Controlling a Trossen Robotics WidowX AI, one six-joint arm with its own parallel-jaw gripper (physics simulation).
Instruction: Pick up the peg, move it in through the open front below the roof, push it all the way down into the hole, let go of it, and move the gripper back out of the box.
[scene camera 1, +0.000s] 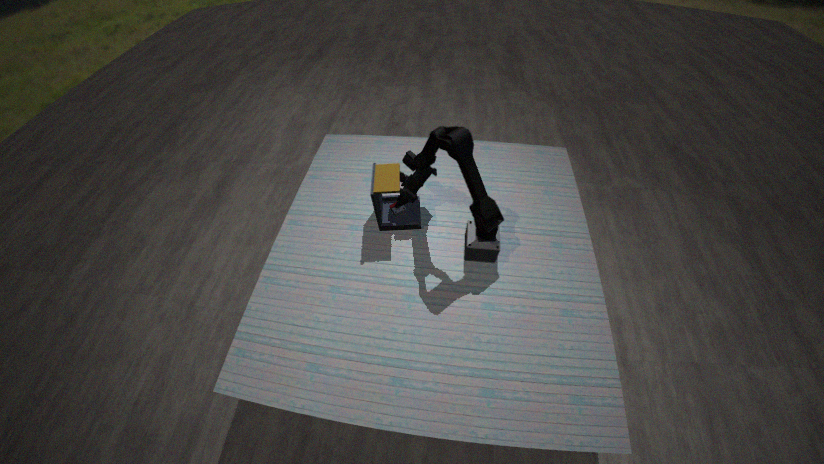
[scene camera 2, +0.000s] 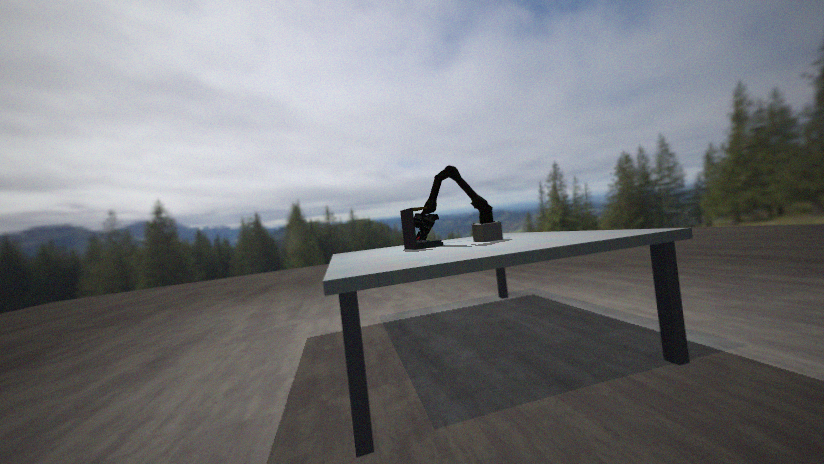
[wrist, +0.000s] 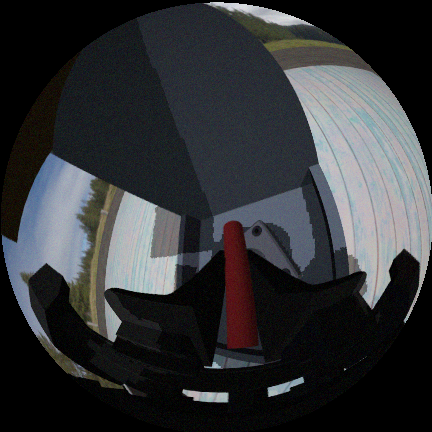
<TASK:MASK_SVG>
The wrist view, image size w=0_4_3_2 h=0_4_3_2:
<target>red peg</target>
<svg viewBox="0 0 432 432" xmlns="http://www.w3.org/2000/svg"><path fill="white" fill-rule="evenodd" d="M230 220L223 225L227 348L258 345L256 314L243 228L239 221Z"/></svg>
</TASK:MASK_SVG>
